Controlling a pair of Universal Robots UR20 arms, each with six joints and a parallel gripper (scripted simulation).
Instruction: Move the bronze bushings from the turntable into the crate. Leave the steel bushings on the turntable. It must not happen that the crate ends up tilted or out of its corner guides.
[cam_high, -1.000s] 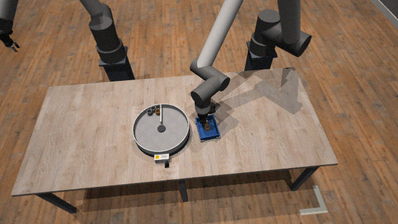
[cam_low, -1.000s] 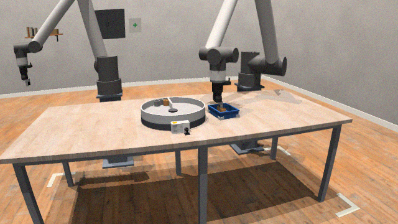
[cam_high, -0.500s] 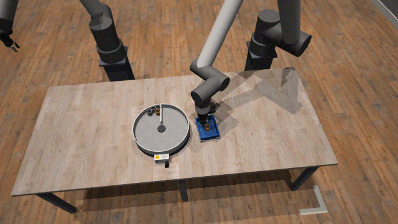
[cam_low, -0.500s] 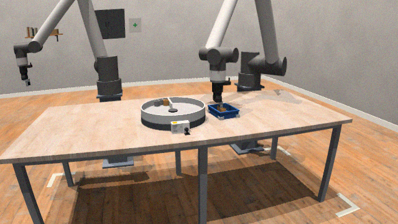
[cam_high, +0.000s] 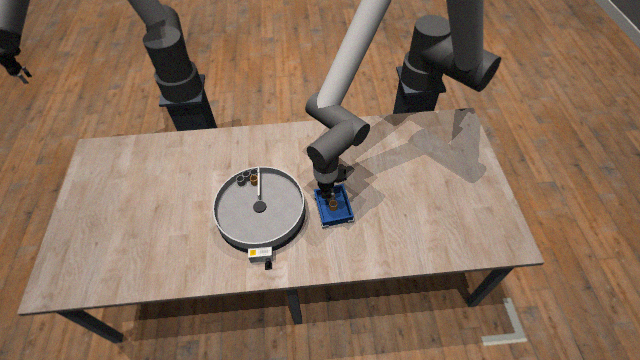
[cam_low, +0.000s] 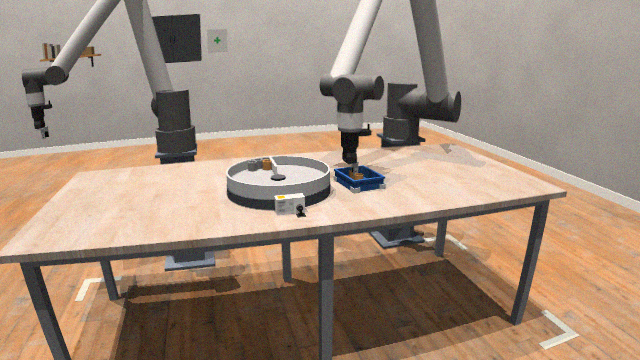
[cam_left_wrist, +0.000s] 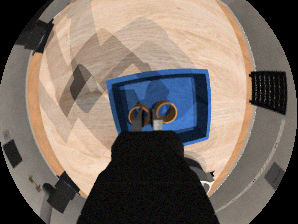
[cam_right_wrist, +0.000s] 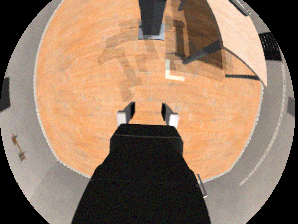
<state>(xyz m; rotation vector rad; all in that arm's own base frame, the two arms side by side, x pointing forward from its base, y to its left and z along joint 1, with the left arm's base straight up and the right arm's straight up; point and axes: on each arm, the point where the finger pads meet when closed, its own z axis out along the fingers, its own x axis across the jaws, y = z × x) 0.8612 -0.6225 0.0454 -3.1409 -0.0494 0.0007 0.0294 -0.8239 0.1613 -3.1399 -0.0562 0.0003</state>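
My left gripper is now 30 mm short of the blue crate, 20 mm above it and 10 mm to the right of it. From my left hand the other things lie so: turntable 340 mm to the right, 40 mm ahead, 10 mm above.
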